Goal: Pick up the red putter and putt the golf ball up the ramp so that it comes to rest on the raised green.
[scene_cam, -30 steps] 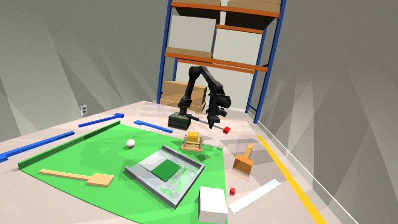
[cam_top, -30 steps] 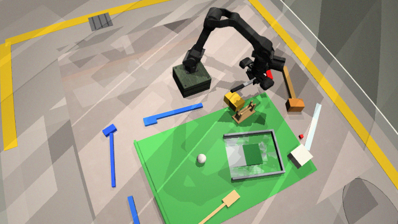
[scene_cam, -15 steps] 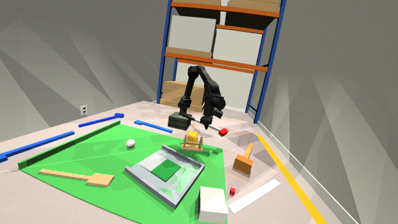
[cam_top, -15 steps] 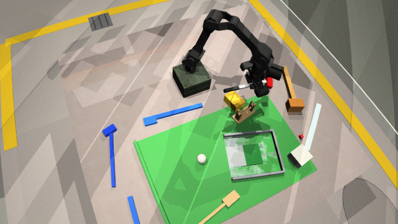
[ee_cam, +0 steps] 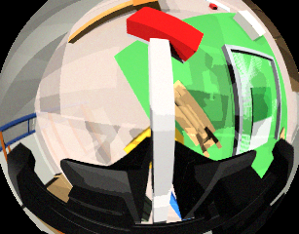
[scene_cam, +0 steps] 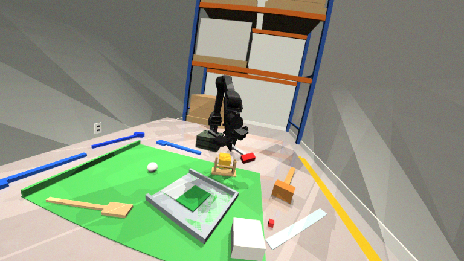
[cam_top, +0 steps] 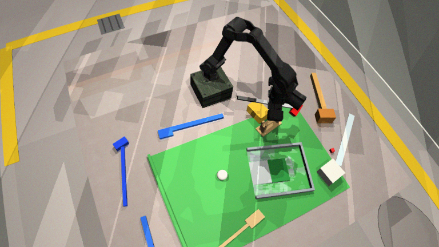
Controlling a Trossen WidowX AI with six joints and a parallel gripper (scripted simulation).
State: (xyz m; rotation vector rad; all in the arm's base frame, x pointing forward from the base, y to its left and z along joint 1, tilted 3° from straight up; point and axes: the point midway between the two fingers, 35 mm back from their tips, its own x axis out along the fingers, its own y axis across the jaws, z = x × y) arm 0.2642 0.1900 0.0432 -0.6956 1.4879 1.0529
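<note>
Now: the wooden stand 70 mm below my gripper tip, 40 mm ahead of it and 10 mm to the right of it. Also, from my gripper tip: green mat: 220 mm ahead, 180 mm to the right, 110 mm below; small red cube: 250 mm ahead, 210 mm to the left, 100 mm below; yellow block: 80 mm below, 40 mm to the right, 40 mm behind.
</note>
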